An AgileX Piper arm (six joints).
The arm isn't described. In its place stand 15 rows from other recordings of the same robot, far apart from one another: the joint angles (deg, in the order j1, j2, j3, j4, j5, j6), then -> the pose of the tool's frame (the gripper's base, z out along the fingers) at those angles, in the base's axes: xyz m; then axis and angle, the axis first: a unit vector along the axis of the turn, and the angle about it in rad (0 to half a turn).
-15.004 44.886 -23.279 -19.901 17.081 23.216 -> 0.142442 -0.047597 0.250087 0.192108 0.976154 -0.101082 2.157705
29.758 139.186 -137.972 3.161 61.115 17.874 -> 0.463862 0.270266 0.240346 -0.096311 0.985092 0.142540 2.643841
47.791 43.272 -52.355 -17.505 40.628 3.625 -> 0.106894 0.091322 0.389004 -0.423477 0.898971 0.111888 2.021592
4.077 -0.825 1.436 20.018 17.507 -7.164 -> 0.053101 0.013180 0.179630 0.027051 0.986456 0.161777 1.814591
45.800 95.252 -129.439 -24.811 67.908 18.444 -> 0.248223 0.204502 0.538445 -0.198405 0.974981 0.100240 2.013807
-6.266 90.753 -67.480 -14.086 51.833 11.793 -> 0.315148 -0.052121 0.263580 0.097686 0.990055 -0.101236 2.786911
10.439 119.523 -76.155 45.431 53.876 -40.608 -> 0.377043 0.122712 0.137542 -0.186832 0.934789 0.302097 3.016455
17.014 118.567 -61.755 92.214 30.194 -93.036 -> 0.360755 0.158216 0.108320 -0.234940 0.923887 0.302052 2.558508
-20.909 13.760 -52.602 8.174 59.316 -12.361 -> -0.007542 0.014793 0.393501 0.063713 0.989310 -0.131171 1.857330
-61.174 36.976 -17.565 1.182 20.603 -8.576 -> 0.058667 -0.105230 0.230369 0.432147 0.857589 -0.278909 2.355343
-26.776 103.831 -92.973 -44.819 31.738 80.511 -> 0.368881 -0.223935 0.342562 0.637209 0.761194 -0.120613 2.070954
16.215 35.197 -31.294 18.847 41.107 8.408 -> 0.101577 0.049668 0.288792 0.005730 0.967275 0.253667 2.372140
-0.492 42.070 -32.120 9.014 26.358 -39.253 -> 0.145790 0.005078 0.294341 -0.281363 0.952091 -0.119822 2.136828
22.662 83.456 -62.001 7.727 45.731 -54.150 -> 0.269317 0.121942 0.278081 -0.593278 0.804943 -0.009393 2.643356
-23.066 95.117 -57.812 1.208 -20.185 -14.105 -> 0.345953 -0.148038 0.266274 0.088122 0.965354 -0.245613 1.862696
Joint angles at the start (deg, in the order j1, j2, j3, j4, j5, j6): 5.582 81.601 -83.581 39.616 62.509 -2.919
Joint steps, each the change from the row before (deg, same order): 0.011 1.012 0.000 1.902 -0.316 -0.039; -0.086 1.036 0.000 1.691 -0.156 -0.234; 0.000 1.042 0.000 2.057 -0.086 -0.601; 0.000 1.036 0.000 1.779 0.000 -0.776; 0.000 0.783 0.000 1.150 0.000 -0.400; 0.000 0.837 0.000 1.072 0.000 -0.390; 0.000 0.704 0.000 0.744 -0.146 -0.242; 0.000 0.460 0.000 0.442 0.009 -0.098; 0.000 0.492 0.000 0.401 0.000 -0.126
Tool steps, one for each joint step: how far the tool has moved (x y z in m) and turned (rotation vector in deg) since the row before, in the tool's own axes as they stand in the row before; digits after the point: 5 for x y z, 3 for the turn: -0.00218 -0.00108 0.00591 -1.406 0.388 1.420; -0.00220 -0.00201 0.00572 -1.159 0.490 1.226; -0.00200 -0.00131 0.00588 -1.512 0.570 1.007; -0.00189 -0.00184 0.00575 -1.268 0.627 0.720; -0.00145 -0.00178 0.00428 -0.784 0.464 0.651; -0.00155 -0.00220 0.00452 -0.697 0.491 0.669; -0.00154 -0.00216 0.00376 -0.431 0.270 0.582; -0.00084 -0.00148 0.00244 -0.251 0.280 0.422; -0.00091 -0.00170 0.00260 -0.204 0.293 0.399
